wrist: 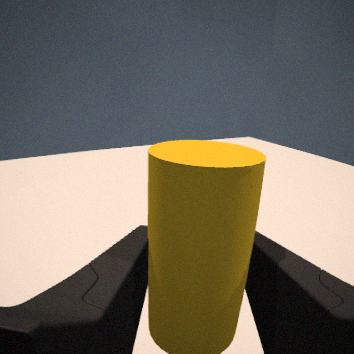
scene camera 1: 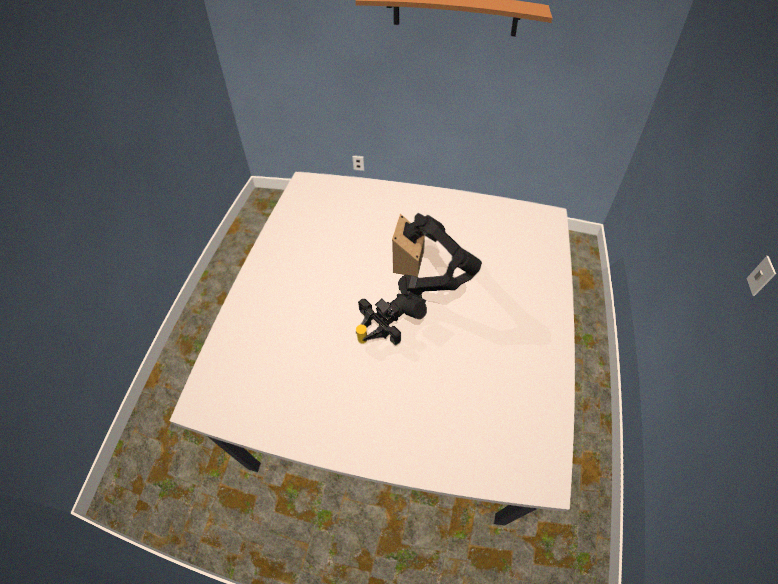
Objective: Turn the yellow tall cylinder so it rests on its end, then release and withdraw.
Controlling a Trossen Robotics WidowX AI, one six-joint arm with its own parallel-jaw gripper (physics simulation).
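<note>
The yellow tall cylinder (scene camera 1: 361, 334) (wrist: 202, 200) is close to upright, with its flat round top facing up. My gripper (scene camera 1: 365, 332) (wrist: 195, 238) is shut on it, one black finger on each side, holding it below its top. In the wrist view the cylinder's lower end runs to the bottom edge of the frame. The frames do not clearly show whether its lower end touches the white table (scene camera 1: 301, 389) (wrist: 60, 215).
A brown wedge-shaped block (scene camera 1: 407, 256) stands by the arm's base, behind the gripper. The arm (scene camera 1: 465, 260) bends out to the right of the block. The table's front edge lies well in front of the cylinder. Blue walls surround the table.
</note>
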